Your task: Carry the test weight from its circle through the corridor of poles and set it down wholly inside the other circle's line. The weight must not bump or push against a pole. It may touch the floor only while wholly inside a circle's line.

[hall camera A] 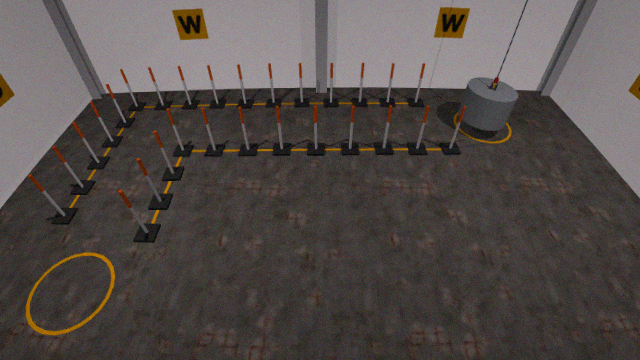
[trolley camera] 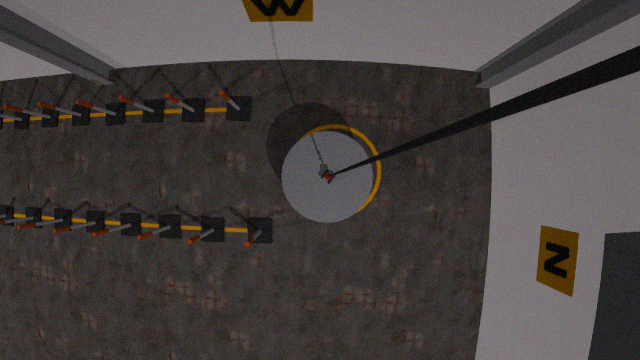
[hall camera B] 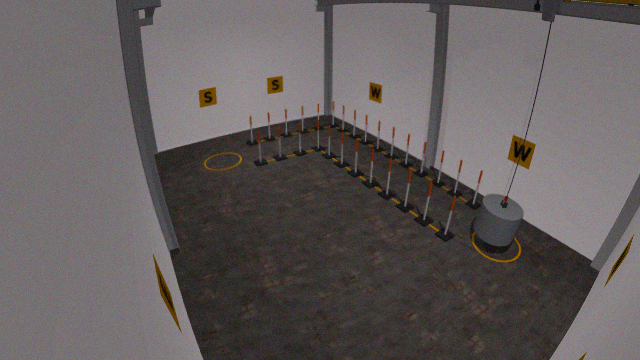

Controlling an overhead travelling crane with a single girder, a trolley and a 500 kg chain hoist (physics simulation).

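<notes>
The grey cylindrical test weight point(hall camera A: 487, 111) point(hall camera B: 496, 224) point(trolley camera: 310, 200) hangs upright from the chain, a little above the floor. My hook gripper point(hall camera A: 495, 83) point(hall camera B: 505, 201) point(trolley camera: 327, 176) is shut on it at its top centre. The weight is over its yellow circle point(hall camera A: 490, 142) point(hall camera B: 502, 261) point(trolley camera: 378, 172), whose line is partly hidden by it. In the trolley view its dark shadow lies at the upper left. The other circle point(hall camera A: 114, 277) point(hall camera B: 223, 169) lies past the corridor's far end and does not show in the trolley view.
Two rows of orange-and-white poles form an L-shaped corridor. Nearest the weight are the inner row's end pole point(hall camera A: 458, 127) point(hall camera B: 450, 215) point(trolley camera: 254, 237) and the wall-side row's end pole point(hall camera A: 420, 83) point(hall camera B: 478, 187) point(trolley camera: 230, 100). White walls with grey columns stand behind.
</notes>
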